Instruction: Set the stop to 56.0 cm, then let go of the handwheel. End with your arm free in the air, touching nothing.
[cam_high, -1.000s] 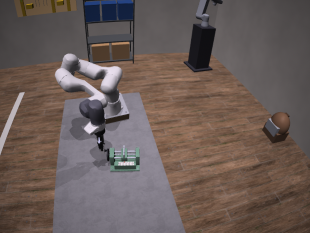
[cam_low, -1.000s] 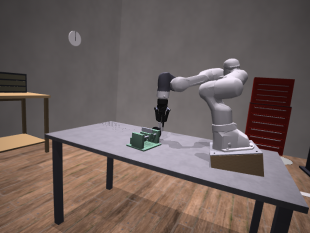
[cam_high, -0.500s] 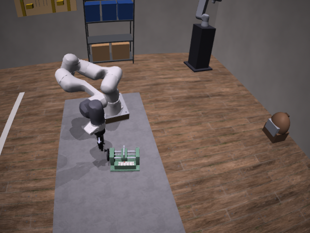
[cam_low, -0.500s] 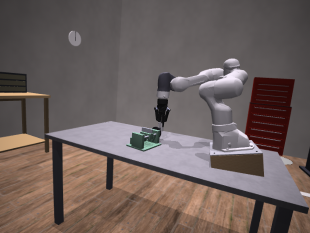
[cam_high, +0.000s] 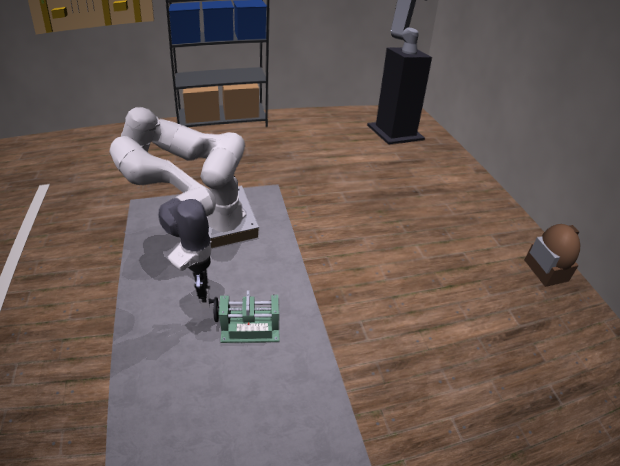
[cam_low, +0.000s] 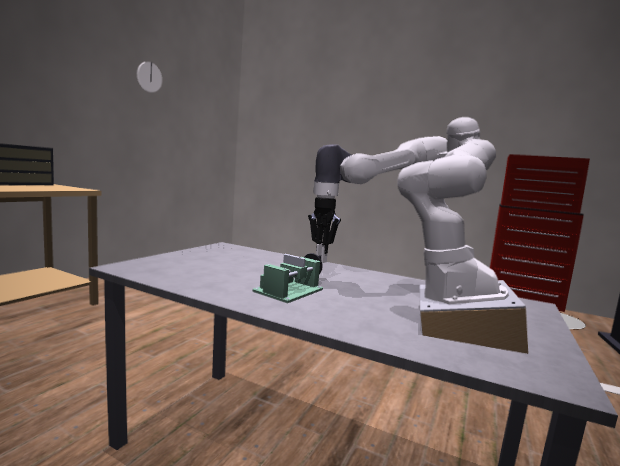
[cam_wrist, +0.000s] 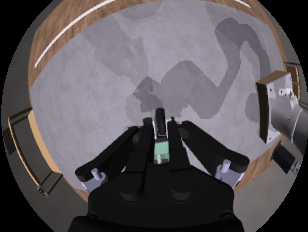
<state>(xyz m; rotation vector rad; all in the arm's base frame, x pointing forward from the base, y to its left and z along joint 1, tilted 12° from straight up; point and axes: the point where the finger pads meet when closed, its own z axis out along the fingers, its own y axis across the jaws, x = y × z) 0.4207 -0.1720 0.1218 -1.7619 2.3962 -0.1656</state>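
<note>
Right now the black handwheel is 1 cm ahead of my hand, 2 cm to the left of it and 2 cm below it. From my hand the other things lie so: stop carriage: 7 cm ahead, 13 cm to the left, 3 cm below.
</note>
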